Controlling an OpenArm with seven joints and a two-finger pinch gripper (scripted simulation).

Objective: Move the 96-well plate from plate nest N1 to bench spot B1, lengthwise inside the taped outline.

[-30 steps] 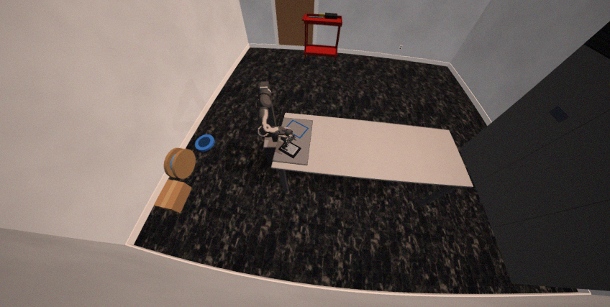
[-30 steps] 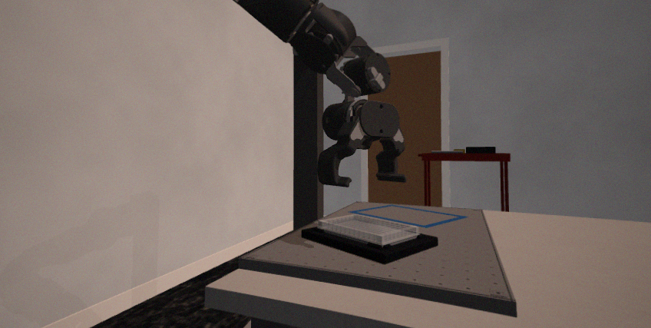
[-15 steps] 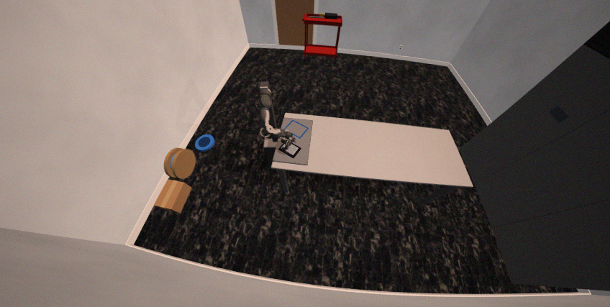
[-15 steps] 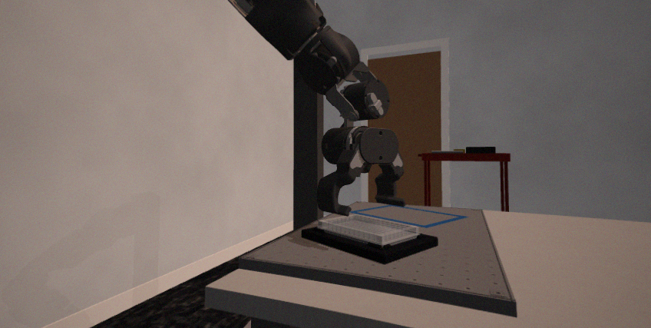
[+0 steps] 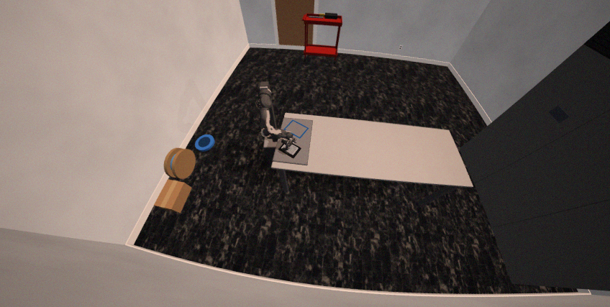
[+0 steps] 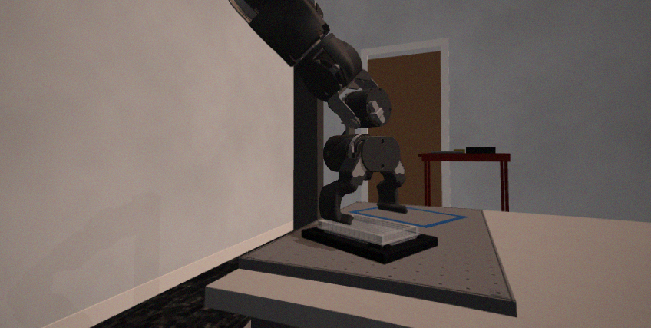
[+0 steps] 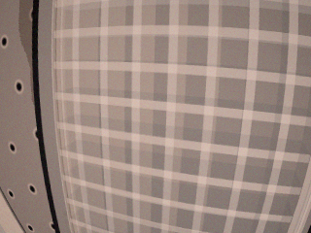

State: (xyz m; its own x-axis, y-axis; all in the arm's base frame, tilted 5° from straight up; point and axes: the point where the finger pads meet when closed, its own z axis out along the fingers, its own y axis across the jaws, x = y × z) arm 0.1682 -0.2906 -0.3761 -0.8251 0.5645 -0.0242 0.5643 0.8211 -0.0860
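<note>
Now: the clear 96-well plate 2 cm below my hand. From my hand the other things lie so: black plate nest: 3 cm below.
</note>
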